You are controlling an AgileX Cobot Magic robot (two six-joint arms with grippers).
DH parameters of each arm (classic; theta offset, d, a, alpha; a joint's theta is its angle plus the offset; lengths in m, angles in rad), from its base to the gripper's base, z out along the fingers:
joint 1: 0 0.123 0 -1.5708
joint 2: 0.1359 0 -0.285 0
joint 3: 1.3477 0 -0.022 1.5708
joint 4: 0 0.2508 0 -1.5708
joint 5: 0 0 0.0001 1.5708
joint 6: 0 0.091 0 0
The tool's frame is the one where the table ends.
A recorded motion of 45 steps. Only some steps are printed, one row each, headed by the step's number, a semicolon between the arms.
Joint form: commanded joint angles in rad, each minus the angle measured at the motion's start. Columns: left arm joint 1, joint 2, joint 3, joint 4, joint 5, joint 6; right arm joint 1, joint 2, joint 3, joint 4, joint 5, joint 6.
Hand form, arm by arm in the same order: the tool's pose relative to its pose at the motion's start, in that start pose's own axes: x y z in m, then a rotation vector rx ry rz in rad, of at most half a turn. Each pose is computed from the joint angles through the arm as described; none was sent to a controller.
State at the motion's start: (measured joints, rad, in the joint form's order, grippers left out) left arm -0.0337 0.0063 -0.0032 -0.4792 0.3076 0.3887; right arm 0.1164 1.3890 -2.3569 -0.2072 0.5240 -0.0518
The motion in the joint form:
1: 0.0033 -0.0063 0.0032 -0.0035 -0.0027 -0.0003; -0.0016 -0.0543 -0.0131 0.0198 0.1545 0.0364
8: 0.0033 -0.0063 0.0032 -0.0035 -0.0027 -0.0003; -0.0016 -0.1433 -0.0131 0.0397 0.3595 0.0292
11: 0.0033 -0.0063 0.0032 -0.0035 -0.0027 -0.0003; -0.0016 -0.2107 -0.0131 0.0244 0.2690 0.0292
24: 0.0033 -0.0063 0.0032 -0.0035 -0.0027 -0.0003; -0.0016 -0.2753 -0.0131 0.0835 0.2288 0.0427
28: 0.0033 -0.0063 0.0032 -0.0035 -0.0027 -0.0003; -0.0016 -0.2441 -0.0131 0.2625 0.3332 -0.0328
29: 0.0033 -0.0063 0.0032 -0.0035 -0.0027 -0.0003; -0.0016 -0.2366 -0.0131 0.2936 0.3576 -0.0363
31: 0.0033 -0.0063 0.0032 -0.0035 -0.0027 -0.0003; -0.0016 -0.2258 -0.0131 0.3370 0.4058 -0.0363
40: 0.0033 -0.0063 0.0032 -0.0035 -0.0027 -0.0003; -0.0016 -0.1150 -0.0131 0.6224 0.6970 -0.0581
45: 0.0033 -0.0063 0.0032 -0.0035 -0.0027 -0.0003; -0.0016 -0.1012 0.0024 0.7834 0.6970 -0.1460
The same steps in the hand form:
1: 0.0005 0.0002 -0.0002 -0.0030 -0.0063 -0.0038; -0.0114 -0.0068 -0.0241 -0.0019 0.0885 0.0594
8: 0.0005 0.0002 -0.0002 -0.0030 -0.0063 -0.0038; -0.0261 -0.0155 -0.0636 -0.0096 0.2057 0.0775
11: 0.0005 0.0002 -0.0002 -0.0030 -0.0063 -0.0038; -0.0567 -0.0257 -0.0919 0.0189 0.0502 0.0741
24: 0.0005 0.0002 -0.0002 -0.0030 -0.0063 -0.0038; -0.0806 -0.0303 -0.1219 -0.0082 -0.0561 0.1364
28: 0.0005 0.0002 -0.0002 -0.0030 -0.0063 -0.0038; -0.0644 -0.0132 -0.1084 -0.1540 0.0638 0.1797
29: 0.0005 0.0002 -0.0002 -0.0030 -0.0063 -0.0038; -0.0605 -0.0096 -0.1056 -0.1822 0.0924 0.1952
31: 0.0005 0.0002 -0.0002 -0.0030 -0.0063 -0.0038; -0.0539 -0.0042 -0.1020 -0.2249 0.1467 0.2197
40: 0.0005 0.0002 -0.0002 -0.0030 -0.0063 -0.0038; -0.0038 0.0366 -0.0724 -0.5306 0.5026 0.3381
45: 0.0005 0.0002 -0.0002 -0.0030 -0.0063 -0.0038; -0.0029 0.0495 -0.0703 -0.6797 0.4772 0.3579

